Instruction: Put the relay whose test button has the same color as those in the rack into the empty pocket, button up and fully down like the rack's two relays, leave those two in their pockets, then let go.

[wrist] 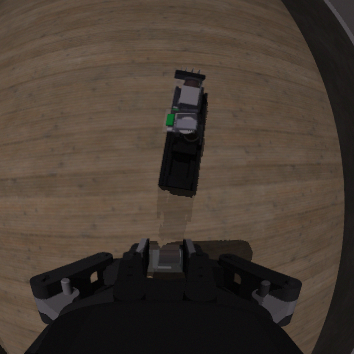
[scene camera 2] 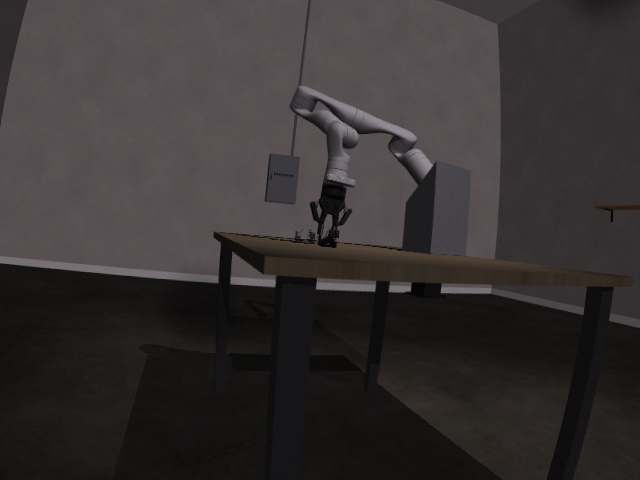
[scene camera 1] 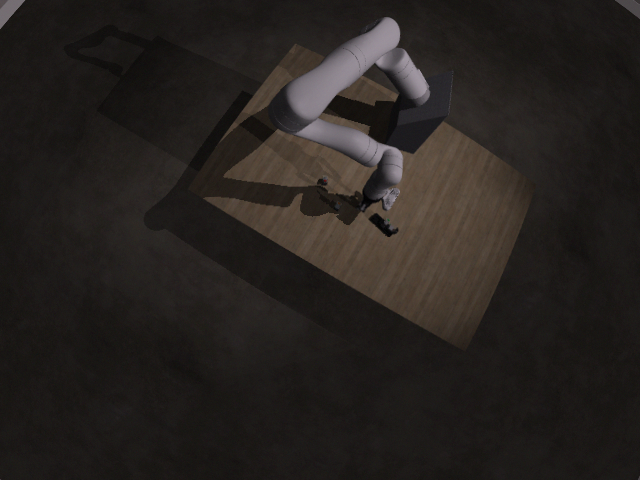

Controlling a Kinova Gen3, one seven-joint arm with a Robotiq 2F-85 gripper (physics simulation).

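Where they show: gripper, fingertip midpoint: [wrist: 165, 248] [scene camera 1: 364, 205]; arm's base, origin of the base link: [scene camera 2: 437, 191] [scene camera 1: 418, 97].
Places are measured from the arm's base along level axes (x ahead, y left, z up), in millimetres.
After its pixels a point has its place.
Observation:
The black rack [scene camera 1: 376, 220] @(x 448, y 53, z -218 mm) [scene camera 2: 327, 243] [wrist: 179, 181] @(x 440, y 39, z -198 mm) lies on the table, its empty pocket at the end nearest my gripper in the wrist view. The middle relay [wrist: 186, 122] @(x 450, y 83, z -172 mm) shows a green button on its left. The far relay [wrist: 190, 96] @(x 461, y 111, z -181 mm) looks tipped over, its dark base and pins facing outward past the rack's far end; a bit of green shows beside it. My gripper [scene camera 1: 362, 207] @(x 416, y -18, z -197 mm) [scene camera 2: 328, 231] @(x 416, y -18, z -197 mm) [wrist: 165, 248] @(x 416, y -18, z -197 mm) is shut on a clear-cased relay [wrist: 169, 260] @(x 417, y -29, z -192 mm), short of the rack's empty end in the wrist view. The held relay's button and lower part are hidden.
A relay with a red button [scene camera 1: 324, 180] @(x 392, y -206, z -177 mm) and a greyish relay [scene camera 1: 337, 205] @(x 466, y -119, z -178 mm) stand apart on the wooden table [scene camera 1: 439, 268] @(x 525, y 383, z -220 mm) [scene camera 2: 413, 262] @(x 527, y 584, z -221 mm); the latter is in the arm's shadow. A large grey block [scene camera 1: 421, 124] @(x 105, y 46, z -3 mm) [scene camera 2: 447, 211] @(x 26, y 92, z -74 mm) stands by the arm's base.

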